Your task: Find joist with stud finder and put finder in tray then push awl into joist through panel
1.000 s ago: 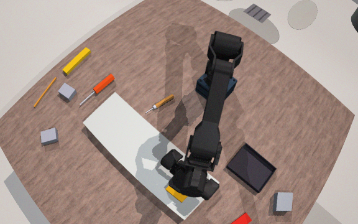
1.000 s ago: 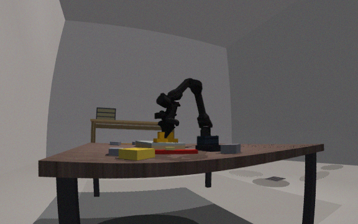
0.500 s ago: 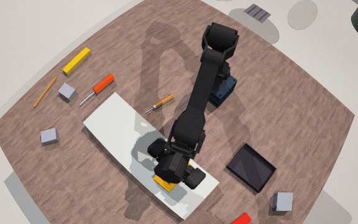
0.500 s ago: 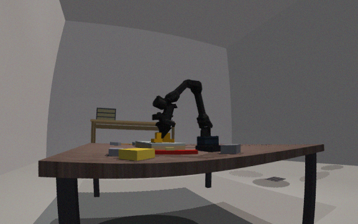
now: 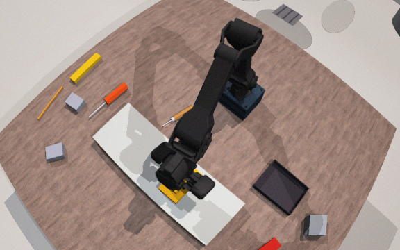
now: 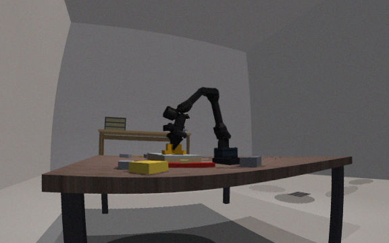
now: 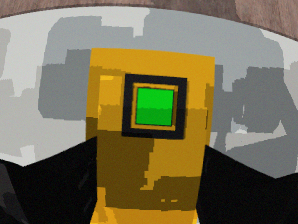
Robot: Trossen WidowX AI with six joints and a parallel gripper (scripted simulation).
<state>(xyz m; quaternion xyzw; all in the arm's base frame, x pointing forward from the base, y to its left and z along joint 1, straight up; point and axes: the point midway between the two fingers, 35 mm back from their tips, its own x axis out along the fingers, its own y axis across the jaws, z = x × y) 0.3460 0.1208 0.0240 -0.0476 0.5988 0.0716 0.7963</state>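
Now: gripper tip 260 mm past the dark tray, 220 mm to the right of it and 50 mm above it. The rest, counted from my gripper tip: square indicator 20 mm ahead, 30 mm above; yellow stud finder 10 mm ahead, 20 mm above; awl 140 mm behind, 200 mm to the right, 60 mm below.
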